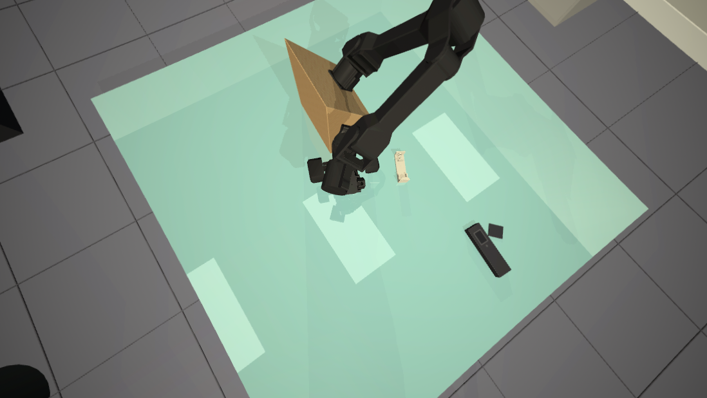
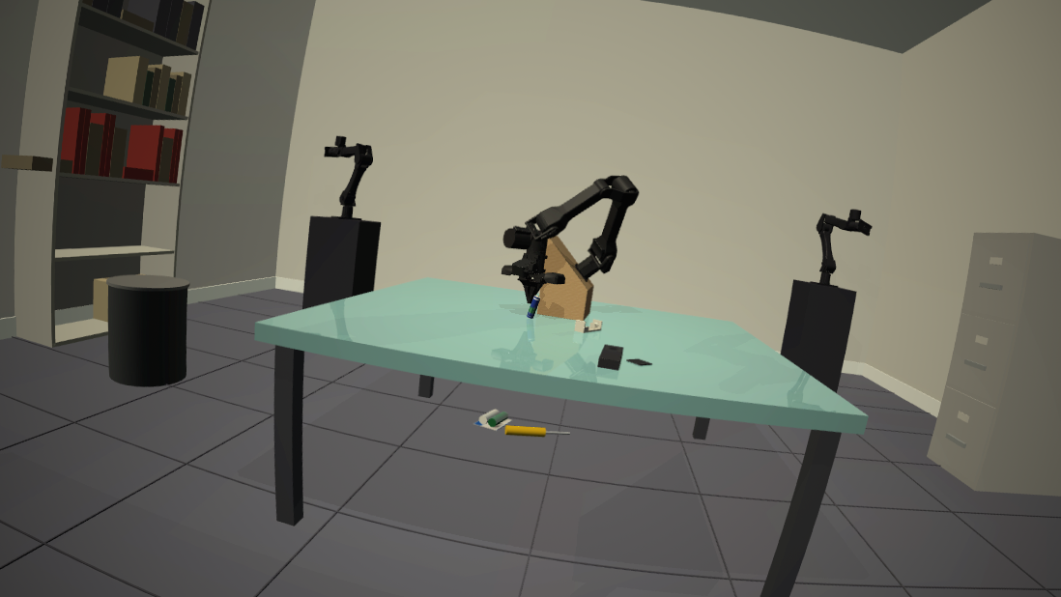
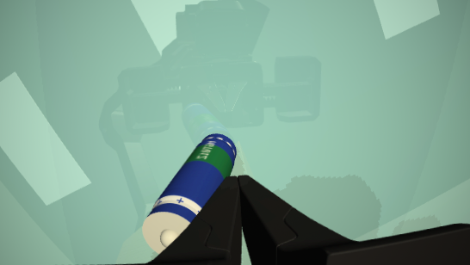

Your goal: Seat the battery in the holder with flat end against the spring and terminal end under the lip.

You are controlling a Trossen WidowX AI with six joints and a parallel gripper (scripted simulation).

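The battery is 1 cm to the left of my gripper tip and 1 cm below it. From my gripper tip the other things lie so: black remote (43 cm ahead, 24 cm to the left, 3 cm below); then screwdriver (43 cm ahead, 11 cm to the left, 23 cm below); then black battery door (40 cm ahead, 31 cm to the left, 4 cm below).
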